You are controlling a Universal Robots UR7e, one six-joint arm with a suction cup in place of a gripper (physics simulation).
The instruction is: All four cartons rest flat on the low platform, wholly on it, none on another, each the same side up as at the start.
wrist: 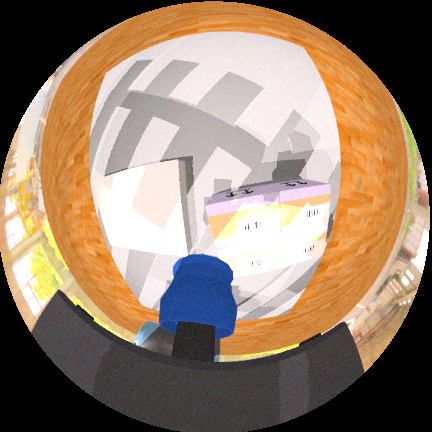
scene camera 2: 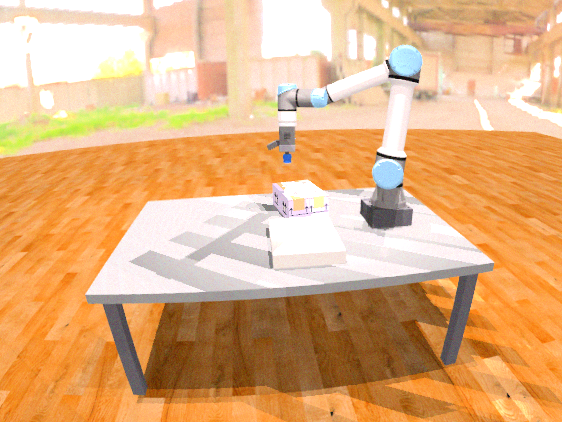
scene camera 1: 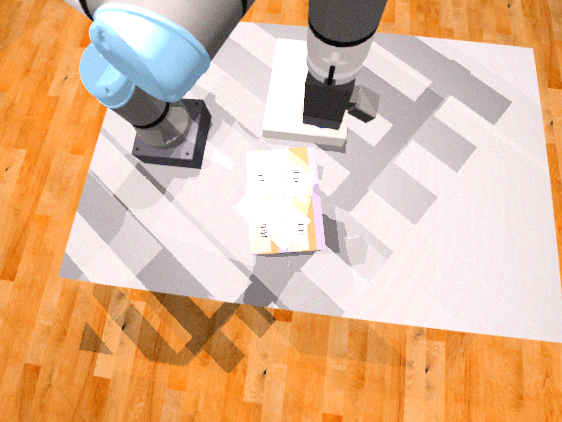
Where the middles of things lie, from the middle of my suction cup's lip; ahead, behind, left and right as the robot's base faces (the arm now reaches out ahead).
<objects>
My suction cup is now 6 cm past the low white platform (scene camera 1: 283, 117), 24 cm to the right of it and 24 cm above it.
</objects>
